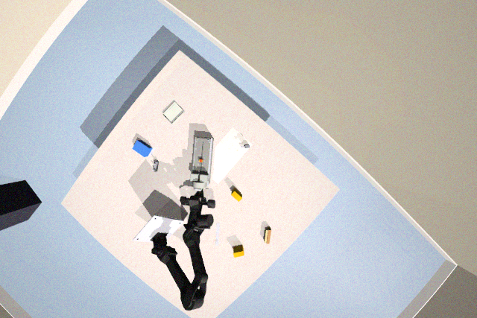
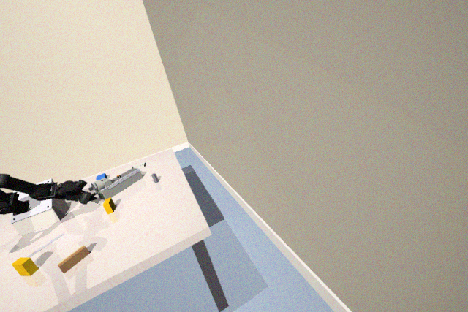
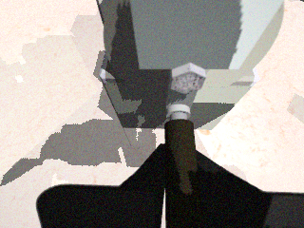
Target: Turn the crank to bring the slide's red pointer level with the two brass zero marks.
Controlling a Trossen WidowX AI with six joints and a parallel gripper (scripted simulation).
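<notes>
My gripper tip is 4 cm below the crank. Round my gripper tip: blue block (10 cm behind, 41 cm to the left, 1 cm below); then dark brown crank handle (1 cm behind, 1 cm to the right, 3 cm above); then red pointer (12 cm ahead, 11 cm to the left, 5 cm above).
</notes>
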